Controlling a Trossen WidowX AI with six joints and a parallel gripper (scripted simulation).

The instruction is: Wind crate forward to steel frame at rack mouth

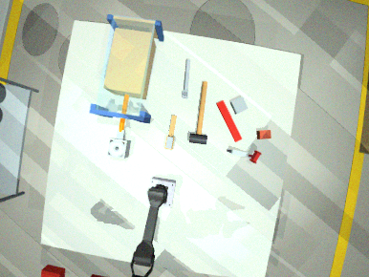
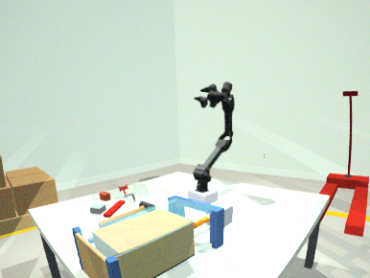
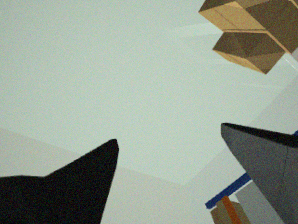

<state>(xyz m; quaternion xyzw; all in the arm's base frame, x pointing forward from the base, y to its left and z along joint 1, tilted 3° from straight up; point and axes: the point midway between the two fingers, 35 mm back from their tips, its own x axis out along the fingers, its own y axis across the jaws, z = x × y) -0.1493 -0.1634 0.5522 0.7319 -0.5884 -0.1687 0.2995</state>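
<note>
Right now the winch handle is 440 mm ahead of my gripper tip, 210 mm to the right of it and 600 mm below it. Also, from my gripper tip: winch: 300 mm ahead, 420 mm to the left, 600 mm below; red grip: 440 mm ahead, 250 mm to the right, 590 mm below; blue frame: 480 mm ahead, 440 mm to the left, 520 mm below.
</note>
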